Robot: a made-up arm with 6 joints.
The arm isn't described. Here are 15 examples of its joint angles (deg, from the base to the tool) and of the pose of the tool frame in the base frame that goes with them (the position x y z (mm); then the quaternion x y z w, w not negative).
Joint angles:
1: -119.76 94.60 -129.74 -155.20 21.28 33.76
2: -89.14 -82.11 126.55 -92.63 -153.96 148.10
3: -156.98 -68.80 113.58 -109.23 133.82 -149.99
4: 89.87 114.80 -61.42 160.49 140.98 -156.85
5: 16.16 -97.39 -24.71 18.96 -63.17 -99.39
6: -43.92 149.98 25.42 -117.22 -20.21 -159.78
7: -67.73 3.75 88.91 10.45 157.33 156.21
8: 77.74 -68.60 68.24 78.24 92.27 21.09
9: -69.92 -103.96 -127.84 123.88 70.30 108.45
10: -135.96 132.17 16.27 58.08 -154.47 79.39
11: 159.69 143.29 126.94 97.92 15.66 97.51
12: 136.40 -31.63 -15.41 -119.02 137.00 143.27
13: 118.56 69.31 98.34 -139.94 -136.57 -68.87
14: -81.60 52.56 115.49 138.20 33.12 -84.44
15: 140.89 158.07 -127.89 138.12 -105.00 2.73
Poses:
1: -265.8 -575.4 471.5 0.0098 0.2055 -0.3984 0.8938
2: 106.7 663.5 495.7 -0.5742 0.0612 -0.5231 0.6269
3: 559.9 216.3 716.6 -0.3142 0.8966 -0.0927 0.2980
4: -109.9 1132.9 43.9 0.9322 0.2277 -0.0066 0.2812
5: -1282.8 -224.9 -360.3 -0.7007 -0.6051 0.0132 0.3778
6: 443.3 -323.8 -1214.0 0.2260 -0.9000 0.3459 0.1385
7: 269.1 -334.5 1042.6 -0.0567 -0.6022 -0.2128 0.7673
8: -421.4 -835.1 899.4 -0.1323 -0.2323 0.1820 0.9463
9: -5.2 500.6 -346.6 0.5052 0.7147 0.4314 0.2188
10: -642.7 -751.0 -785.5 -0.1595 0.6270 0.4918 0.5827
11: -148.9 -110.8 -669.0 -0.2461 0.1181 -0.9593 0.0725
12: 534.6 -576.8 1139.7 0.1704 -0.9682 0.1036 0.1514
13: -556.0 792.8 102.2 0.6058 0.2579 0.3967 0.6397
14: 239.8 -942.1 235.8 -0.0077 -0.7263 0.6806 0.0962
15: -512.9 342.3 -394.8 -0.5203 0.7866 -0.1790 0.2801
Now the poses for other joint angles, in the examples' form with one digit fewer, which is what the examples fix.
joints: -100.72 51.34 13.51 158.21 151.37 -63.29
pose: -123 -1038 986 -0.086 -0.563 -0.554 0.607
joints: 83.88 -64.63 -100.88 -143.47 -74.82 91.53
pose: -255 -971 62 -0.598 -0.229 0.650 0.409
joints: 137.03 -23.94 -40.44 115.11 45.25 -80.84
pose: 520 -719 1103 0.876 0.367 0.084 0.300
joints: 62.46 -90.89 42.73 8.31 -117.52 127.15
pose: -718 -1089 293 0.646 -0.492 0.582 0.042
